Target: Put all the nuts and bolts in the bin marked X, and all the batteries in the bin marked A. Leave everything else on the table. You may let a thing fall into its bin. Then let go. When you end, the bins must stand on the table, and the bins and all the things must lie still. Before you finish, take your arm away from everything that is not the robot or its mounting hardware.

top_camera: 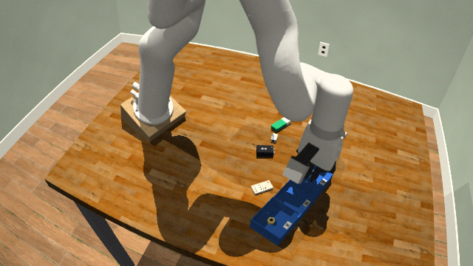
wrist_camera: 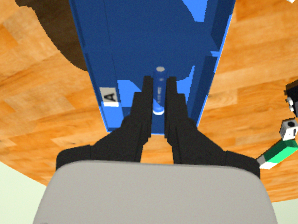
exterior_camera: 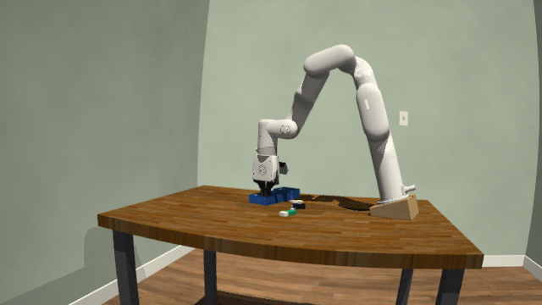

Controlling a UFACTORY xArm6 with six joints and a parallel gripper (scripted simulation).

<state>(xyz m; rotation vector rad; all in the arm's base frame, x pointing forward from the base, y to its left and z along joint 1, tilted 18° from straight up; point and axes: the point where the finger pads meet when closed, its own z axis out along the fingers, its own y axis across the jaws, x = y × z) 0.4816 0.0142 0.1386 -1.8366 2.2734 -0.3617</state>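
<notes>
Now: the blue battery 2 cm below my hand. Round my hand: black block battery (14 cm behind, 4 cm to the left, 3 cm below); then blue bin (8 cm to the right, 2 cm below, 1 cm behind); then white domino (10 cm behind, 8 cm to the right, 3 cm below).
</notes>
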